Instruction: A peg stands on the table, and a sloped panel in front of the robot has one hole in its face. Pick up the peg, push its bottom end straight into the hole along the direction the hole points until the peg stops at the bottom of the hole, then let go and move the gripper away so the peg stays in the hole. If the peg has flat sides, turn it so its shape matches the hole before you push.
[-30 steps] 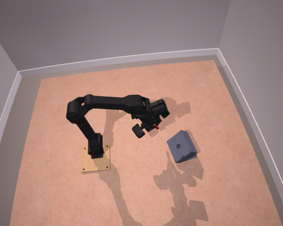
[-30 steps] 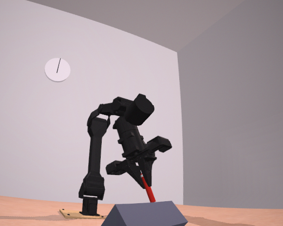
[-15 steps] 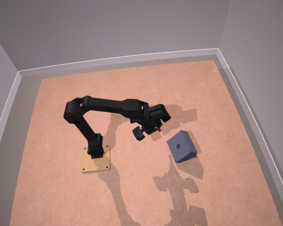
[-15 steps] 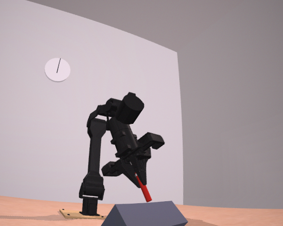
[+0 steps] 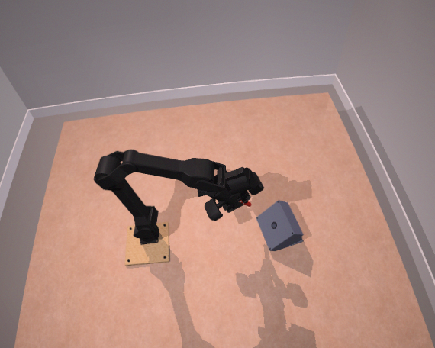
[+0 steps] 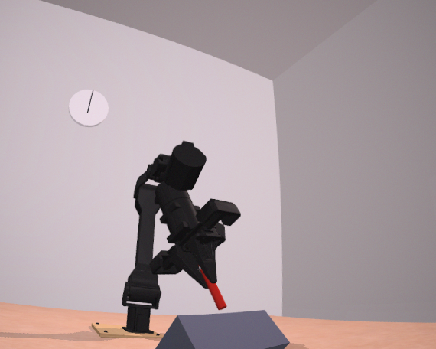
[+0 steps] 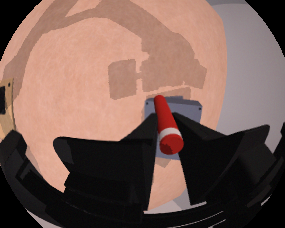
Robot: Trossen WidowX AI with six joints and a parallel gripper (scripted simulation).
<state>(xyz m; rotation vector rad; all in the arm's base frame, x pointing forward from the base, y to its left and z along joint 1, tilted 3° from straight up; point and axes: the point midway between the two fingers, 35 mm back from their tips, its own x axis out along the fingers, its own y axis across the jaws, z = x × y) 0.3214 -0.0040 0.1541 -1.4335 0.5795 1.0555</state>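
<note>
Now: the grey sloped panel 11 cm ahead of my gripper tip, 9 cm below it and 6 cm to the right of it. Also, from my gripper tip: red peg (1 cm behind, 1 cm above).
</note>
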